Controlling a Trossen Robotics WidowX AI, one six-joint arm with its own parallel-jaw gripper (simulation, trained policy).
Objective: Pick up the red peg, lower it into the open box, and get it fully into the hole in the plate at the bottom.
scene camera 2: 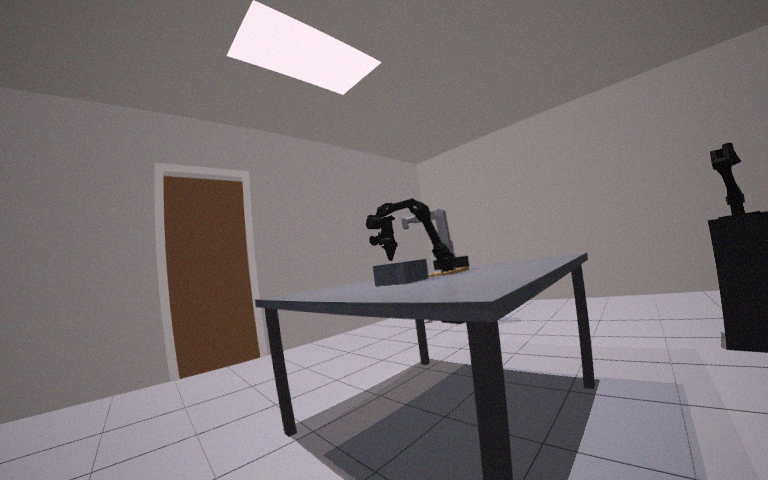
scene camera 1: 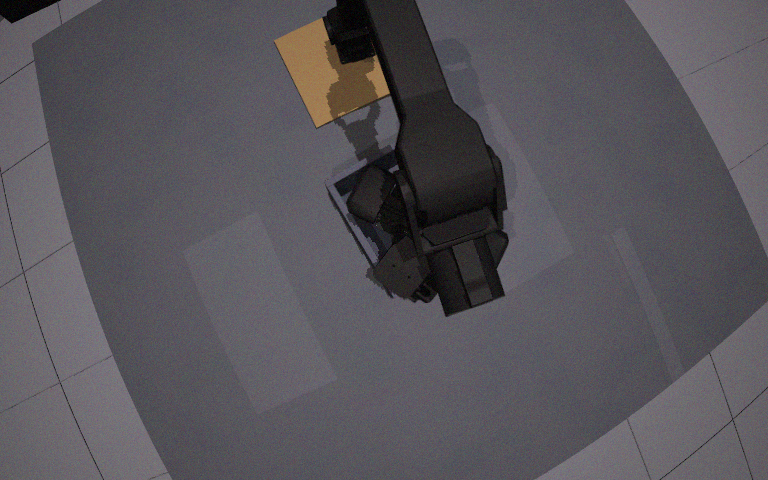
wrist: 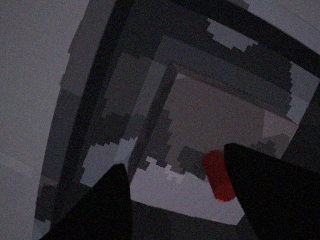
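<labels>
Scene camera 2 does not show a red peg, which is hidden there by a grey box, yet the peg is visible in the wrist view (213, 163).
</labels>
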